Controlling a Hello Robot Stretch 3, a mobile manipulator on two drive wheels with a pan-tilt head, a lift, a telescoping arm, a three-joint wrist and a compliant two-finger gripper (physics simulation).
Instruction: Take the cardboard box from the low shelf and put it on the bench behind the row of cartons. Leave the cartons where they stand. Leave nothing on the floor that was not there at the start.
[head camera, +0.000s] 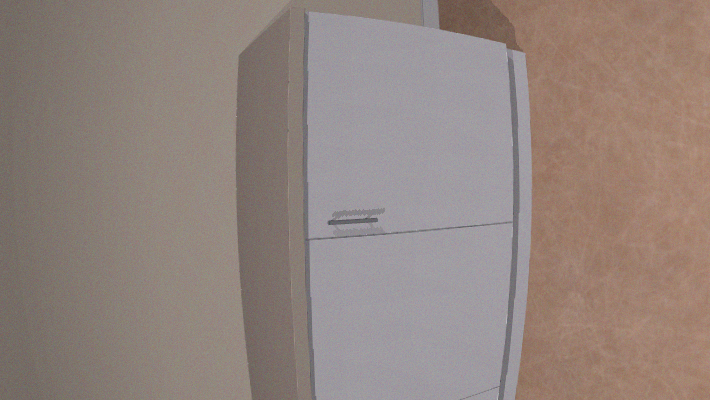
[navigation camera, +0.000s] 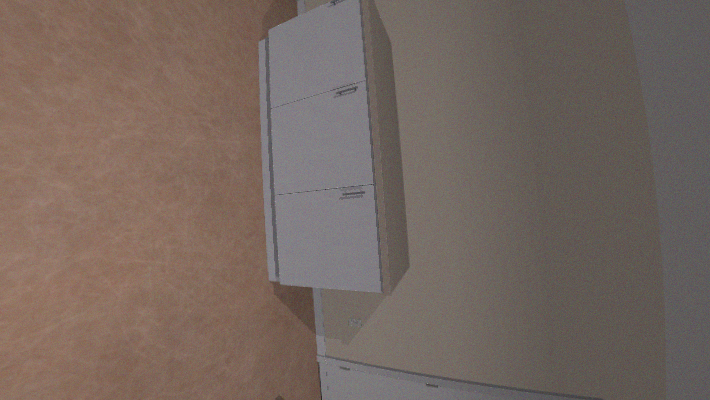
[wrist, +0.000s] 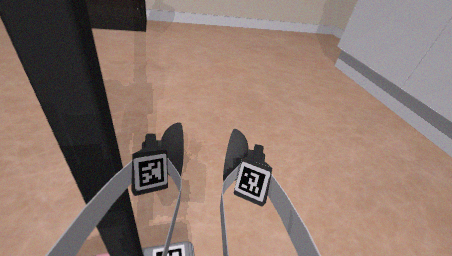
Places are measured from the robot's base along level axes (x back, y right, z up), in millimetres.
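Pixels of known places: gripper, fingertip midpoint: (wrist: 205, 144).
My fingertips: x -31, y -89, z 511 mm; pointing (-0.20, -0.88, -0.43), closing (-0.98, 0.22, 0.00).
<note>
Behind a point stands the place of what it marks.
My gripper (wrist: 205, 144) {x -31, y -90, z 511 mm} is open in the wrist view, its two dark fingertips well apart, with bare floor showing between and beyond them. It hangs above the tan floor (wrist: 210, 80) {x -265, y -1125, z 0 mm}, with nothing held. The cardboard box, the low shelf, the bench and the row of cartons do not show in the head, navigation or wrist views. The gripper does not show in the head or navigation view.
A white cabinet (head camera: 410, 125) {x -1267, y 96, z 551 mm} (navigation camera: 320, 145) {x -1260, y -468, z 531 mm} stands by the beige wall; those views are sideways. Another white unit (navigation camera: 400, 389) {x -1878, y 1418, z 772 mm} shows at the navigation view's bottom. In the wrist view, white cabinetry (wrist: 400, 40) {x -1255, y -959, z 356 mm} is right, dark furniture (wrist: 120, 14) {x 295, y -1932, z 100 mm} far left, and a black post (wrist: 60, 90) near left.
</note>
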